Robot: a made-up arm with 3 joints. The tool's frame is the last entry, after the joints.
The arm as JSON. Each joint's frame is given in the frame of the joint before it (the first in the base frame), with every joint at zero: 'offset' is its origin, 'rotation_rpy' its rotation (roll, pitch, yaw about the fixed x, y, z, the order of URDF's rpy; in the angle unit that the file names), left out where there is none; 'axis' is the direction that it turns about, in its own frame. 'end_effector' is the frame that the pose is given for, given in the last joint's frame.
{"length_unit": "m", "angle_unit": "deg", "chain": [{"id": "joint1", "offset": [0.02, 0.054, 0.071], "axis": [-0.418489, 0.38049, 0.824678]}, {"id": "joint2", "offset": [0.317, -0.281, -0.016], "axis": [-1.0, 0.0, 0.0]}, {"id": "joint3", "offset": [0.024, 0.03, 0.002], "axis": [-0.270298, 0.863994, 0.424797]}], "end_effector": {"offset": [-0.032, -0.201, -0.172], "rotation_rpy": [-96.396, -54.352, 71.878]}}
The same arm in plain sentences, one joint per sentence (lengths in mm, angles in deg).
The arm has three revolute joints in a row. What follows holds with every joint at zero, and every direction is one of the base frame's. Joint 1 sits 20 mm along +x and 54 mm along +y and 71 mm along +z from the base frame's origin and rotates about the direction (-0.418489, 0.38049, 0.824678). Joint 2 sits 317 mm along +x and 281 mm along -y and 16 mm along -z from joint 1 and rotates about -x. Joint 3 sits 24 mm along +x and 30 mm along +y and 2 mm along +z from joint 2 and rotates about the direction (-0.270298, 0.863994, 0.424797). The tool frame, which is the frame that the pose is given for, sits 32 mm along -x and 201 mm along -y and 172 mm along -z from joint 3; its axes are the base frame's turned by roll -96.4, pitch -54.35 and yaw 71.88 deg (as in URDF: about the fixed x, then y, then z).
